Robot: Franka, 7 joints.
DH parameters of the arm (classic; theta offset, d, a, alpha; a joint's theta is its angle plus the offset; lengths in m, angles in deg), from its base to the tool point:
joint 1: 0 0.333 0 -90
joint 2: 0 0 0 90
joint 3: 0 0.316 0.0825 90
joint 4: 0 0 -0.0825 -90
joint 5: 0 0.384 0 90
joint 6: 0 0 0.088 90
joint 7: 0 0.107 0 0
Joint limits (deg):
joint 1: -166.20..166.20
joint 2: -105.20..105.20
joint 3: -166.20..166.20
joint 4: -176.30..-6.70
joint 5: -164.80..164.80
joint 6: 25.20..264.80
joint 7: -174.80..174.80
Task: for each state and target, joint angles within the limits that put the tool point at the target. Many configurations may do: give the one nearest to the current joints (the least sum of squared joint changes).
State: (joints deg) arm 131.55 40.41 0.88 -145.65 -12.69 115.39 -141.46
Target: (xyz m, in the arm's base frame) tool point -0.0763 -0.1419 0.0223
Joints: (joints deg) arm 143.46 67.65 31.02 -156.04 -7.94 119.34 -141.46
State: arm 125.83 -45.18 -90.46 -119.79 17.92 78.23 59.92
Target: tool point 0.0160 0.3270 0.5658
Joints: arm 145.50 -49.17 -52.58 -128.56 27.21 69.46 59.92
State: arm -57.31 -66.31 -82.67 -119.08 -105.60 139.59 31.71
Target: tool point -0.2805 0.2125 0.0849
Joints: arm -100.52 -40.70 -126.45 -149.85 -101.41 123.69 31.71
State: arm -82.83 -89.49 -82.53 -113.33 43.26 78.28 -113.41
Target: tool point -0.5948 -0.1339 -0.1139
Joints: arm -36.13 -105.20 -129.11 -73.75 45.75 118.99 -113.41
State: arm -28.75 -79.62 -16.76 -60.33 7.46 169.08 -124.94
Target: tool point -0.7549 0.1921 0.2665
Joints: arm -20.89 -105.20 -21.59 -38.42 13.60 223.72 -124.94
